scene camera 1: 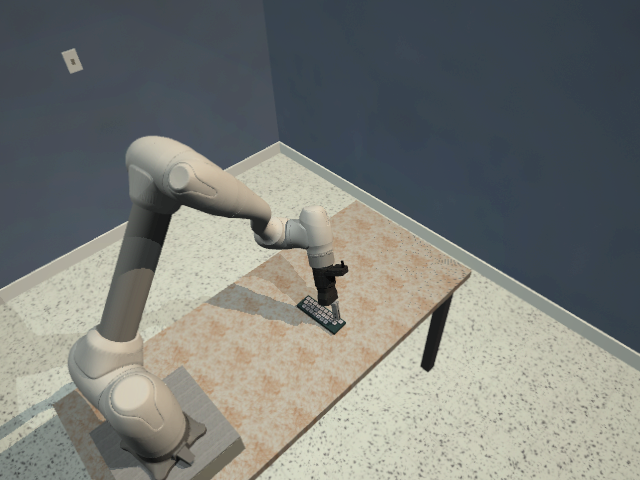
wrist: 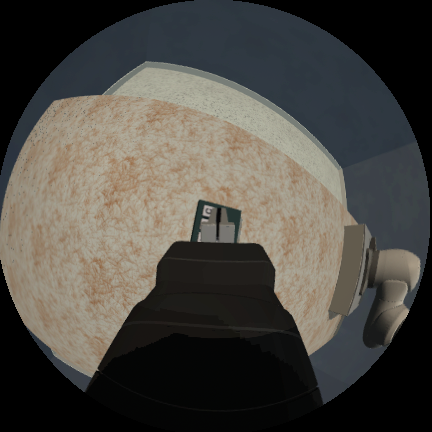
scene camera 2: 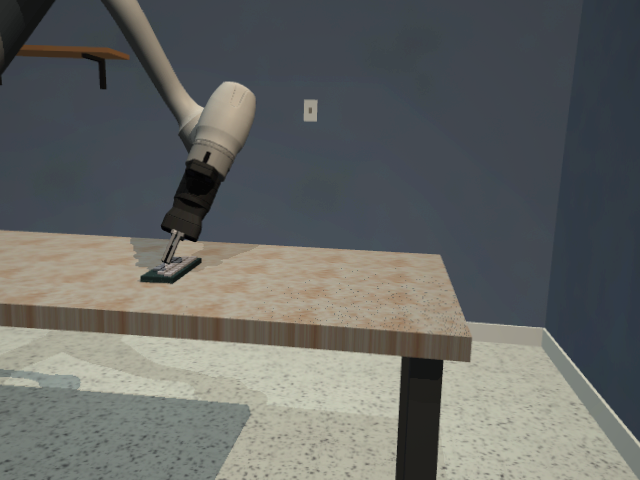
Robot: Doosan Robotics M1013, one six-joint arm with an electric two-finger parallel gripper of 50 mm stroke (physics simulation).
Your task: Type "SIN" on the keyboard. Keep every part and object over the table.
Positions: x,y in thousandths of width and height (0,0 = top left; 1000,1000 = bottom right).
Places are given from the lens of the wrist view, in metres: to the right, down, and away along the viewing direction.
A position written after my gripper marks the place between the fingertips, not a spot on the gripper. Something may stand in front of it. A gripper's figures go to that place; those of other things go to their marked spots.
my gripper (wrist: 506,501): 0.01, 0.00, 0.17
dark green keyboard (wrist: 541,499): 0.03, 0.00, 0.20
